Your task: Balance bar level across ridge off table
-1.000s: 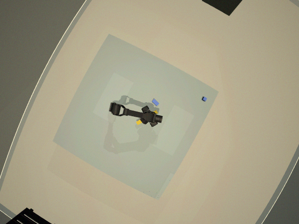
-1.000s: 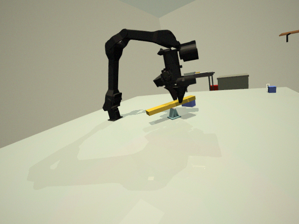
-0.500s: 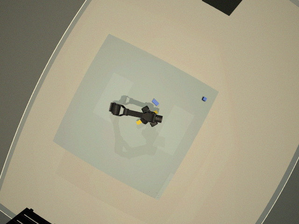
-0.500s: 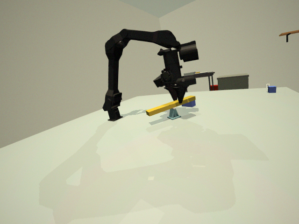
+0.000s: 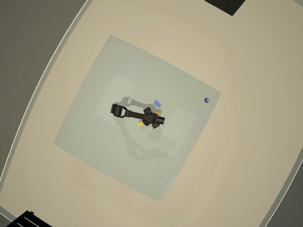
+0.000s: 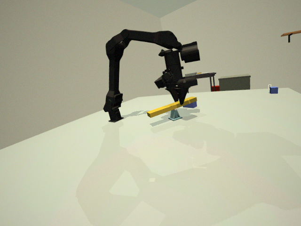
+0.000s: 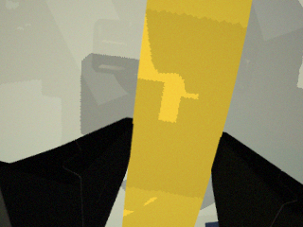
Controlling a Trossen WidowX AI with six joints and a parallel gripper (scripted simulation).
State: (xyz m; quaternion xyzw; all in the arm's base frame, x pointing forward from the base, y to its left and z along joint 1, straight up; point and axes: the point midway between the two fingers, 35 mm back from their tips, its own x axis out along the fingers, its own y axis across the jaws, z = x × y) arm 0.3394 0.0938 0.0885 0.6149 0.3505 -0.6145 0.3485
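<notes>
My gripper tip is now 10 mm past the yellow bar and 20 mm to the left of it. Round my gripper tip: small blue cube: 400 mm ahead, 410 mm to the left, 40 mm below.
</notes>
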